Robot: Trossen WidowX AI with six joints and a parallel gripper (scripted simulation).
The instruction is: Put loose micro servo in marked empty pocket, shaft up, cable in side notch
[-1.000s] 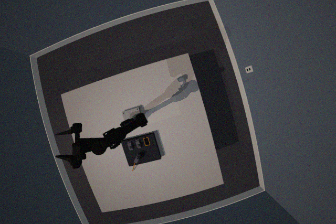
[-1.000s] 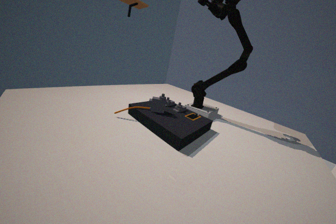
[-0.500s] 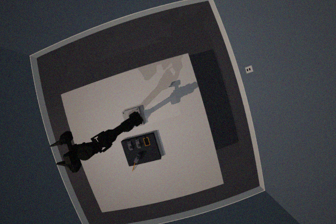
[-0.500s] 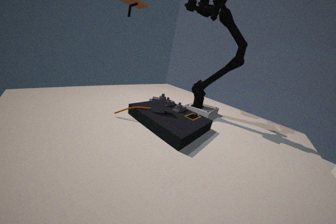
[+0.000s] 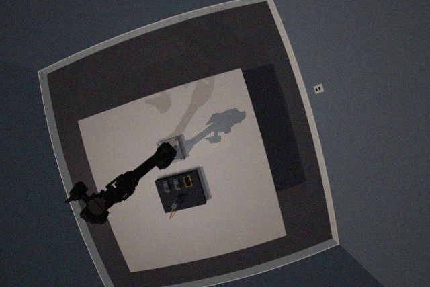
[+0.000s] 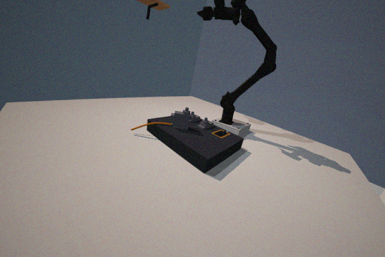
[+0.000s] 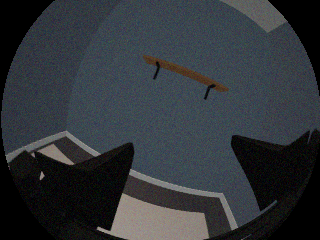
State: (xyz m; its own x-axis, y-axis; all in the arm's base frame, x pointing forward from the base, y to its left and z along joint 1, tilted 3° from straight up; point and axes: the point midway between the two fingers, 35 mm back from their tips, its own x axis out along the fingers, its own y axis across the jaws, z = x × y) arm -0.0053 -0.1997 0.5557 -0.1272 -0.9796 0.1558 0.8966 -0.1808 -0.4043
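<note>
Now: the dark deck 56 cm below my gripper tip, 30 cm ahead of it and 21 cm to the left of it.
</note>
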